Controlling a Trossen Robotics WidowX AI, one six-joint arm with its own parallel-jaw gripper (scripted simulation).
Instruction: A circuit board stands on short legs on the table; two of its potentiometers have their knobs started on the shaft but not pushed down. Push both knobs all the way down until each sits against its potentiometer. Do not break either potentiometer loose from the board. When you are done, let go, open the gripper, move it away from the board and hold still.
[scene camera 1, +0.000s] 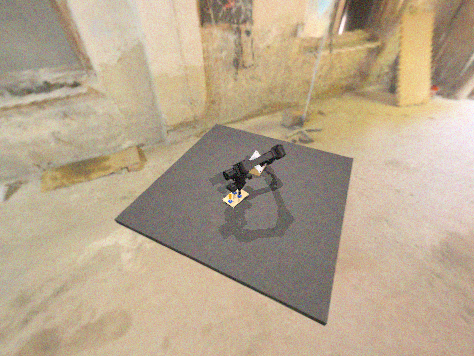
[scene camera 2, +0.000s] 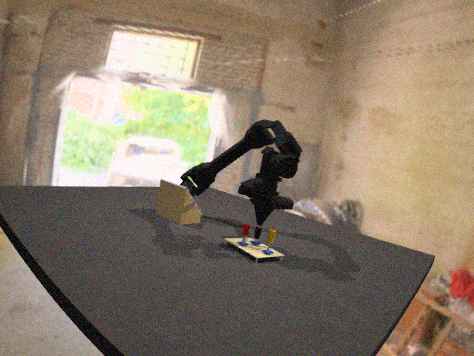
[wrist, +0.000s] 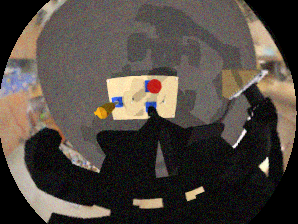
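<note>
My gripper (scene camera 2: 258, 225) is shut, and it holds nothing. The wrist view shows my gripper too (wrist: 154, 117).
</note>
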